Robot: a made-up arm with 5 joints.
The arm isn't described. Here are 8 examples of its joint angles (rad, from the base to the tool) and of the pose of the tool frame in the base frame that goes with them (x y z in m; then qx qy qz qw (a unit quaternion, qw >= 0)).
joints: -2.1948 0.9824 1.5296 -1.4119 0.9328
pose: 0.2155 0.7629 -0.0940 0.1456 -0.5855 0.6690 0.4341
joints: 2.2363 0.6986 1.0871 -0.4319 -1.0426
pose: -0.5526 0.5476 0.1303 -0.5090 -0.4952 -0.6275 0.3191
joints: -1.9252 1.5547 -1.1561 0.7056 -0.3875
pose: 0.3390 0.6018 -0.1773 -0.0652 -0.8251 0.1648 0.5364
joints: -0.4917 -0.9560 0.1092 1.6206 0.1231
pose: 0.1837 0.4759 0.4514 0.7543 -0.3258 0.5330 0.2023
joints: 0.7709 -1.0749 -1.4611 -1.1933 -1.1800
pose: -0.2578 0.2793 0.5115 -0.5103 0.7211 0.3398 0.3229
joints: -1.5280 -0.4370 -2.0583 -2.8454 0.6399
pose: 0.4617 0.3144 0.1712 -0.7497 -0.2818 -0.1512 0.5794
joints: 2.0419 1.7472 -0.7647 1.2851 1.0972
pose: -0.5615 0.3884 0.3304 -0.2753 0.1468 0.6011 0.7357
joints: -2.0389 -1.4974 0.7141 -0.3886 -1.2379
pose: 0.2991 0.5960 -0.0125 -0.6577 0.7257 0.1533 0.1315
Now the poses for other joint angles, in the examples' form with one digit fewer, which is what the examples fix.
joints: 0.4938 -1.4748 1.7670 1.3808 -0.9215
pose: -0.067 0.331 0.777 -0.412 -0.356 0.829 0.131
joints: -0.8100 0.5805 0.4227 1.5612 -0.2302
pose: 0.246 0.404 0.386 -0.771 -0.103 -0.318 0.542
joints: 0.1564 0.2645 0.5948 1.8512 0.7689
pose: 0.048 0.413 0.578 -0.510 0.418 -0.745 0.101
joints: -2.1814 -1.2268 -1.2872 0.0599 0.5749
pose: 0.248 0.600 0.067 -0.026 0.539 -0.688 0.485
